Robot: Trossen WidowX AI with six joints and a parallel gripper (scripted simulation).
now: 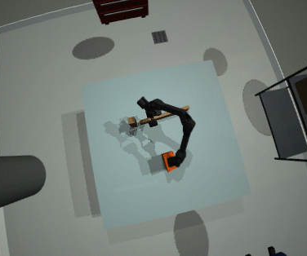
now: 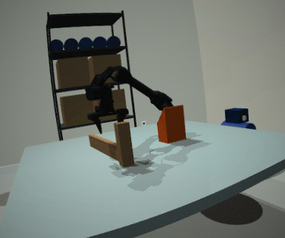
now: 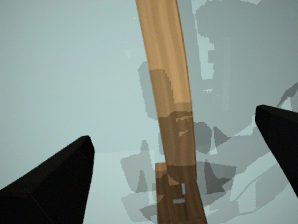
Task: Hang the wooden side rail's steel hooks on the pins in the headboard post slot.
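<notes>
My gripper tip is now 15 cm to the right of the wooden headboard post, 4 cm above it and 1 cm past it.
</notes>
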